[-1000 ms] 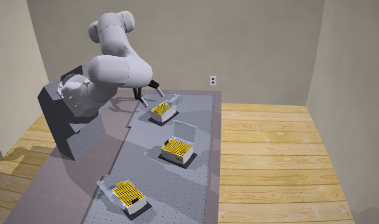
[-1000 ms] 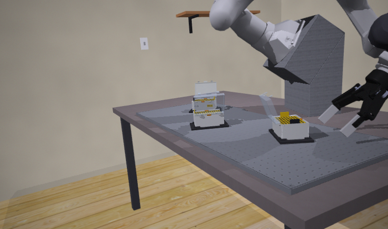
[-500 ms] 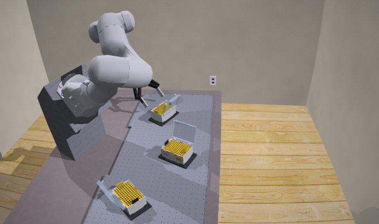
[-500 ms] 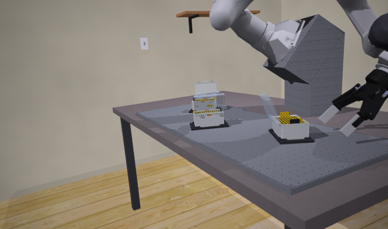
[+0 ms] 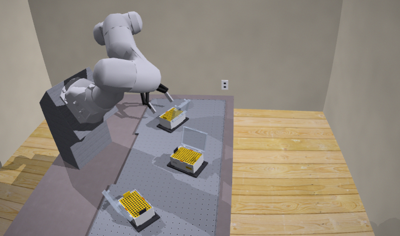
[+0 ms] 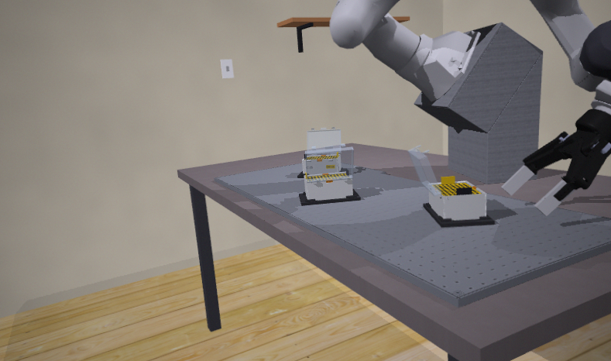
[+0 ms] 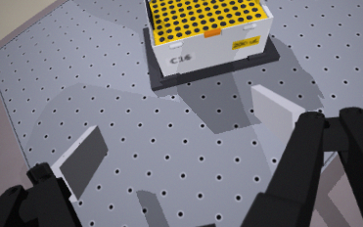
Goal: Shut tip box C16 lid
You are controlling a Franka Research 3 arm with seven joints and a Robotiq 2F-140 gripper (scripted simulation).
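My gripper is now 8 cm short of the tip box, 11 cm to the left of it and 2 cm below it.
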